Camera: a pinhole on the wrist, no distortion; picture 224 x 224 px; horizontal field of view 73.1 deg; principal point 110.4 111.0 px. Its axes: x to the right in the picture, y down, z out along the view. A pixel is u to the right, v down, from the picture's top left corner.
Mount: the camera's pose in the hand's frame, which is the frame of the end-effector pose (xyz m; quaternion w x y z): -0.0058 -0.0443 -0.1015 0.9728 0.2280 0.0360 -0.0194
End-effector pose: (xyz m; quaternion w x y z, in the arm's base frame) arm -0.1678 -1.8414 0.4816 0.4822 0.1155 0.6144 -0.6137
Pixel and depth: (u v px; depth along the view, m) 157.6 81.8 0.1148
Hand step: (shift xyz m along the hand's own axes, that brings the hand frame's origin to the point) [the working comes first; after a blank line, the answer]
In the camera's frame: 0.0359 -0.0222 0.1148

0.0358 -0.1160 -0.0116
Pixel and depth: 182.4 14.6 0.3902
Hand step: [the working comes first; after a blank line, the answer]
In the camera's frame: 0.1860 -0.2490 0.3902

0.1899 -0.4448 0.1224
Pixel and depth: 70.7 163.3 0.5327
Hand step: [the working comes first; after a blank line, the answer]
In the camera's frame: -0.1400 0.1844 0.5327

-0.1027 -0.1133 0.4670
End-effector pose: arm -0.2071 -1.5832 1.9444 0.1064 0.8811 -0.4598 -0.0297
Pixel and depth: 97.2 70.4 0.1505
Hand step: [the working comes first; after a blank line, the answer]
In the camera's frame: -0.0131 -0.0404 0.1505

-0.0119 -0.1472 0.0161
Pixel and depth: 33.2 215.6 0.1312
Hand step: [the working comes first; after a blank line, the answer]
In the camera's frame: -0.0670 0.0908 0.1312

-0.0597 -0.0199 0.0612
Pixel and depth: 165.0 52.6 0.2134
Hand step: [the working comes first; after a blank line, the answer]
In the camera's frame: 0.0771 -0.0825 0.2134

0.0797 -0.2148 0.0466
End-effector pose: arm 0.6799 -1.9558 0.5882 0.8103 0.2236 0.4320 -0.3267
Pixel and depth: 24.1 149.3 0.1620
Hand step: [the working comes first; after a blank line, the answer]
In the camera's frame: -0.0925 0.0411 0.1620

-0.0859 -0.0776 0.0687
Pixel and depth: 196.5 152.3 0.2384
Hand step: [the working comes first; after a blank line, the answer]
In the camera's frame: 0.1359 0.0652 0.2384

0.1477 -0.0949 0.1296
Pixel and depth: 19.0 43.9 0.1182
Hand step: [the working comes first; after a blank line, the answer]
In the camera's frame: -0.0715 -0.0525 0.1182

-0.0727 -0.1424 -0.0135
